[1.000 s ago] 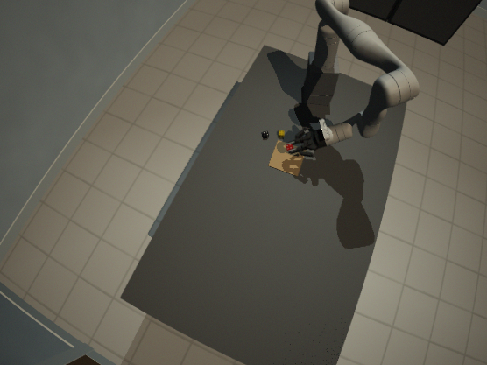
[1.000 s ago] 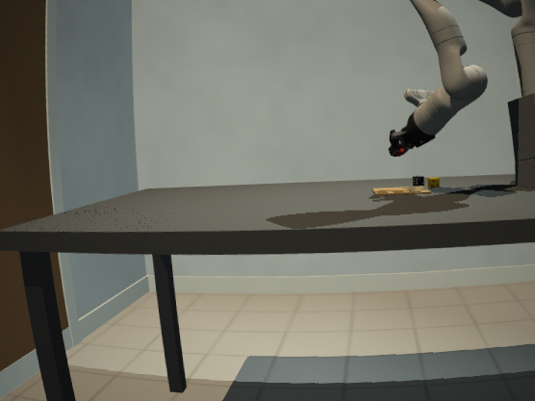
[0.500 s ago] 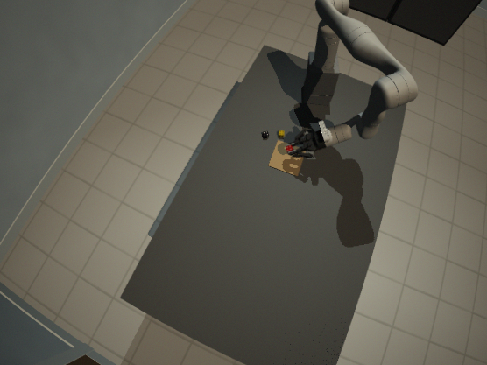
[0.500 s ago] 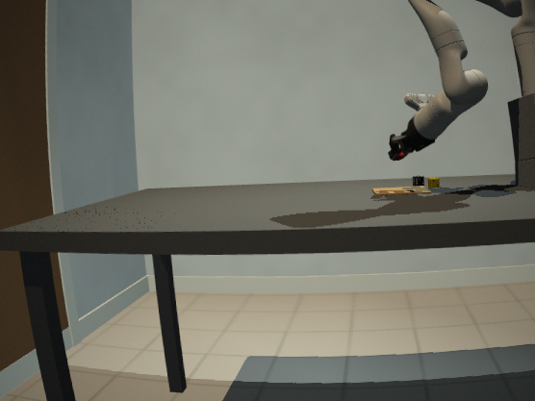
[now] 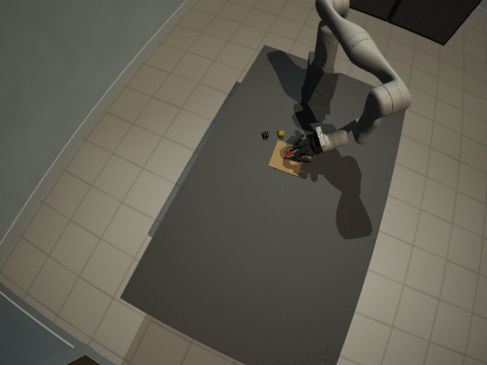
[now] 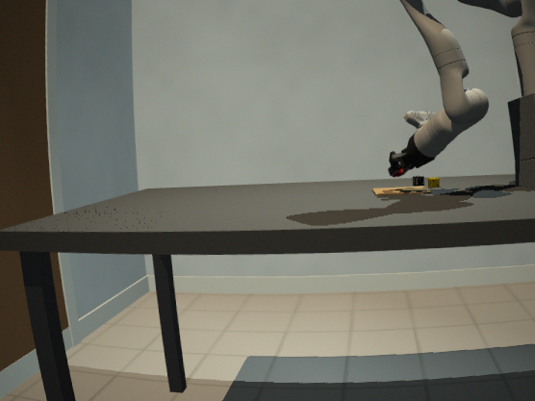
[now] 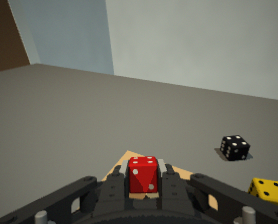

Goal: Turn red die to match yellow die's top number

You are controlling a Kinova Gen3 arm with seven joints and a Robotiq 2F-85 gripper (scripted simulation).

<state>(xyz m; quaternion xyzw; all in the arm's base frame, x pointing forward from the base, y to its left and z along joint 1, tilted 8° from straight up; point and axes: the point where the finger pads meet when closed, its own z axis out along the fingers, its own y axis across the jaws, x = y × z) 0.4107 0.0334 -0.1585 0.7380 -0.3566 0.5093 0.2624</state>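
Now: the tan mat 60 mm below my hand. Round my hand: red die: 10 mm to the right; then yellow die: 90 mm behind, 80 mm to the right, 40 mm below; then black die: 50 mm behind, 140 mm to the right, 40 mm below.
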